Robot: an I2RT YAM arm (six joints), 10 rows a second.
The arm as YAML. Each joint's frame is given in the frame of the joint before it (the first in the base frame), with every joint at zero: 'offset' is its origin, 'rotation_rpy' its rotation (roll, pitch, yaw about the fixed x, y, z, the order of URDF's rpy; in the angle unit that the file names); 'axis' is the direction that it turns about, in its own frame. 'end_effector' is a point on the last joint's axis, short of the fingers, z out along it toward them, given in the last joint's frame.
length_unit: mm
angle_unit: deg
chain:
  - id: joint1
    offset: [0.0, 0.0, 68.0]
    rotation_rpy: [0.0, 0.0, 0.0]
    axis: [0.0, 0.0, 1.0]
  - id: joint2
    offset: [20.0, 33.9, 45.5]
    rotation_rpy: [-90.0, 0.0, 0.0]
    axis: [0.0, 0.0, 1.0]
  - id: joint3
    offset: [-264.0, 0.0, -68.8]
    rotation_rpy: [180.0, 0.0, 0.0]
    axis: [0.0, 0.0, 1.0]
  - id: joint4
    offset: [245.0, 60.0, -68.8]
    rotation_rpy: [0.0, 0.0, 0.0]
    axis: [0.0, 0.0, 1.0]
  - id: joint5
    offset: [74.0, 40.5, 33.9]
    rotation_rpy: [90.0, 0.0, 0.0]
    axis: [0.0, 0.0, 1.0]
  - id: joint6
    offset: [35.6, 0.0, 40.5]
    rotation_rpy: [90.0, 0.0, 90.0]
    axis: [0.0, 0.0, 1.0]
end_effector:
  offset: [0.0, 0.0, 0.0]
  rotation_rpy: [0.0, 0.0, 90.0]
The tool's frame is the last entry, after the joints.
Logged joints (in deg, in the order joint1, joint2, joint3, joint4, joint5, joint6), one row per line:
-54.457, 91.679, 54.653, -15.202, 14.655, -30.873
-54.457, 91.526, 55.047, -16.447, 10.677, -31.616
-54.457, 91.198, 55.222, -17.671, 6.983, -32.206
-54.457, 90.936, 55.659, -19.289, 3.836, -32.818
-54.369, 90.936, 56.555, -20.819, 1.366, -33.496
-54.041, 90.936, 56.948, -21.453, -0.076, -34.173
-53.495, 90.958, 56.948, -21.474, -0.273, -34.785
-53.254, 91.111, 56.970, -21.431, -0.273, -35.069
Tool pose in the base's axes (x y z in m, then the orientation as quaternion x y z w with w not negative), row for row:
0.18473, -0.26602, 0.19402, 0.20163, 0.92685, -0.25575, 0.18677
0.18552, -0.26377, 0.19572, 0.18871, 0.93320, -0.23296, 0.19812
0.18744, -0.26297, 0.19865, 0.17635, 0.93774, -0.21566, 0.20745
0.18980, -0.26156, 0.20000, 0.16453, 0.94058, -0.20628, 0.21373
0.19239, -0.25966, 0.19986, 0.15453, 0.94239, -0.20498, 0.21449
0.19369, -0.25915, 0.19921, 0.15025, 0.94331, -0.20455, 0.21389
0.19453, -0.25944, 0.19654, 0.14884, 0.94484, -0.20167, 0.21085
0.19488, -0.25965, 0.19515, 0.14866, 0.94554, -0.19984, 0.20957
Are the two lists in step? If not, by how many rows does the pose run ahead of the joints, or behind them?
The pose runs 2 rows ahead of the joints: the pose in row i belongs to the joints in row i + 2.
